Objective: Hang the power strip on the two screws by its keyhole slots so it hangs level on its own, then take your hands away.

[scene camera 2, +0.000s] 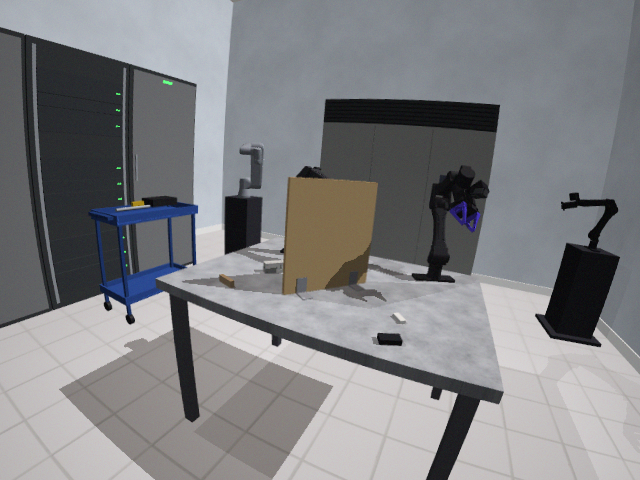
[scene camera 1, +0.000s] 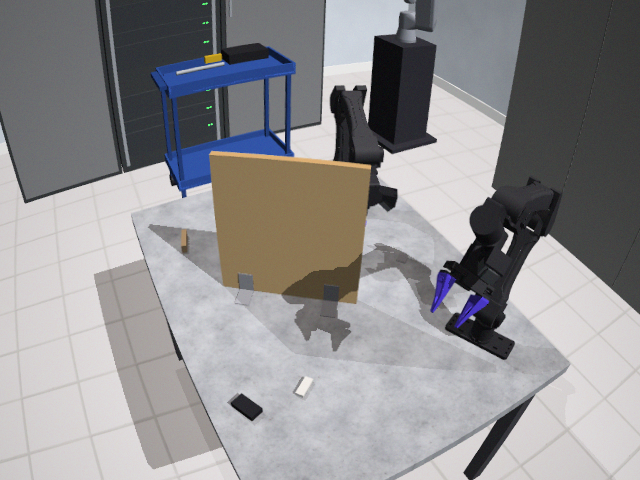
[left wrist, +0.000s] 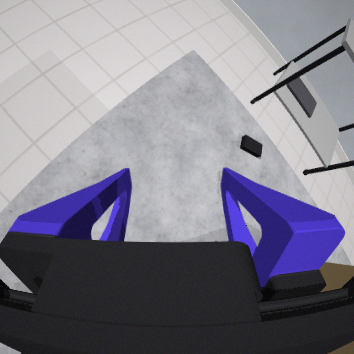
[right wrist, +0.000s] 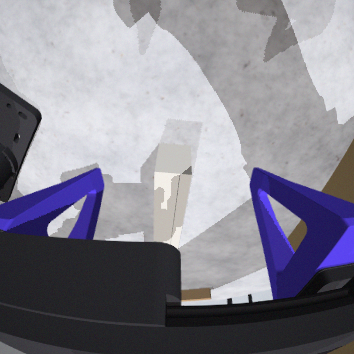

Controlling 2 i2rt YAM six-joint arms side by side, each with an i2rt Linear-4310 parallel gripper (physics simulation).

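Seen in the pictures: left gripper, fingertip midpoint: (scene camera 2: 468,228) (scene camera 1: 443,320) (left wrist: 175,176); right gripper, fingertip midpoint: (right wrist: 176,175); left arm's base, link origin: (scene camera 2: 433,278) (scene camera 1: 480,337).
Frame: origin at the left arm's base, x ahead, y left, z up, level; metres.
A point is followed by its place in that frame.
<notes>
The off-white power strip (right wrist: 167,207) {z 0.045, x -0.032, y -0.567 m} shows end-on in the right wrist view. My right gripper (right wrist: 176,175) {z 0.088, x -0.067, y -0.489 m} is wide open, its fingers on either side of the strip with a gap at each side. Whether the strip rests on the table is unclear. The brown upright board (scene camera 1: 289,217) {z 0.263, x 0.190, y -0.499 m} (scene camera 2: 330,227) {z 0.246, x 0.200, y -0.517 m} (right wrist: 341,182) {z 0.021, x 0.138, y -0.443 m} shows its back in the scene views. Its screws do not show, and it hides most of the right gripper. My left gripper (scene camera 1: 444,318) {z 0.305, x 0.294, y -0.035 m} (left wrist: 175,176) {z 0.305, x 0.294, y -0.035 m} is half open and empty, right of the board in scene camera 1, over the table (scene camera 1: 403,413) {z 0.000, x 0.329, y -0.045 m}.
Two grey brackets (scene camera 1: 245,285) {z 0.018, x 0.254, y -0.606 m} (scene camera 1: 330,299) {z 0.008, x 0.139, y -0.402 m} stand at the board's foot. A black block (scene camera 1: 246,406) {z 0.016, x 0.546, y -0.333 m} (scene camera 2: 389,338) {z 0.016, x 0.553, y -0.339 m} (left wrist: 251,145) {z 0.016, x 0.540, y -0.329 m}, a white block (scene camera 1: 303,386) {z 0.011, x 0.413, y -0.274 m} (scene camera 2: 398,318) {z 0.009, x 0.420, y -0.278 m} and a wooden block (scene camera 1: 184,240) {z 0.027, x 0.244, y -0.882 m} (scene camera 2: 226,280) {z 0.021, x 0.250, y -0.891 m} lie around it. An off-white object (scene camera 2: 271,266) {z 0.031, x 0.078, y -0.747 m} lies beside the board.
</notes>
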